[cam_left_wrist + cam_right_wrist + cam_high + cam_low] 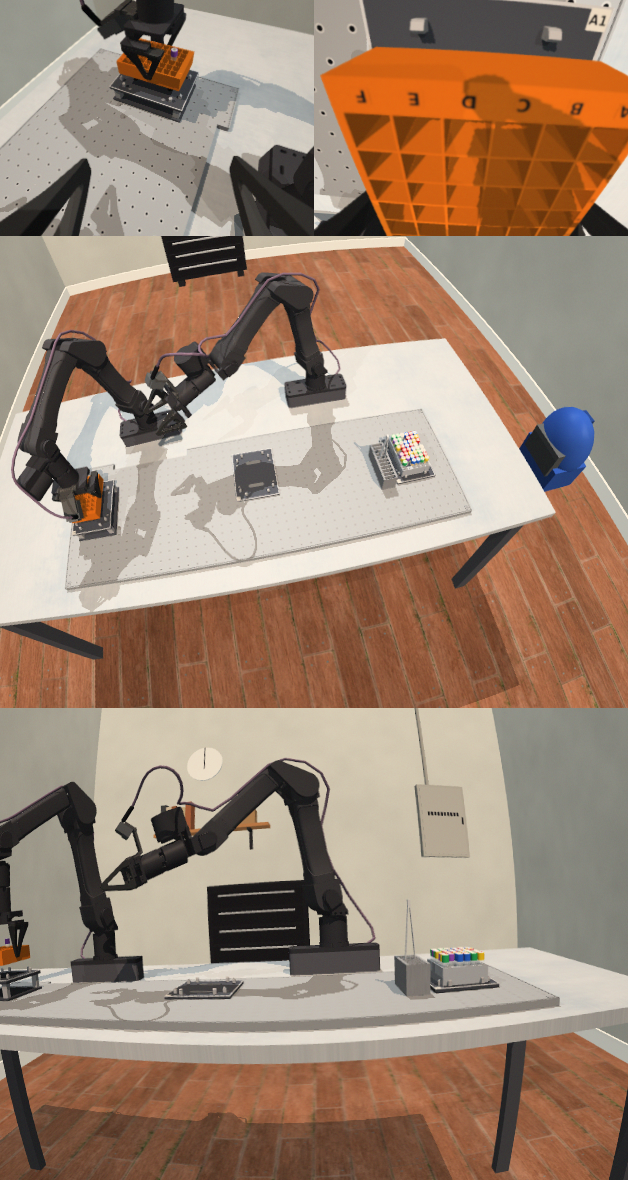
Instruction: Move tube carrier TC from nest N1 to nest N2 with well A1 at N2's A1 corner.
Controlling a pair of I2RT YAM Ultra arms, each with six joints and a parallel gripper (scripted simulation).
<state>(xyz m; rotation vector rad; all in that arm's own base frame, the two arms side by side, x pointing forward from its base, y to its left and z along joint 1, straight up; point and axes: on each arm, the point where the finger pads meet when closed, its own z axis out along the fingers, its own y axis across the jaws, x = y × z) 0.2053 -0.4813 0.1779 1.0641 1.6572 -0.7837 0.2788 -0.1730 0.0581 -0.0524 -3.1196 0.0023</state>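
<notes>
Right now the raised nest N2 is 5 cm below my right hand. Also, from my right hand: purple-capped vial: 3 cm behind, 1 cm to the right, 1 cm above; then orange tube carrier TC: right at my right hand; then transfer nest N1: 48 cm to the left, 9 cm below, 1 cm behind.
</notes>
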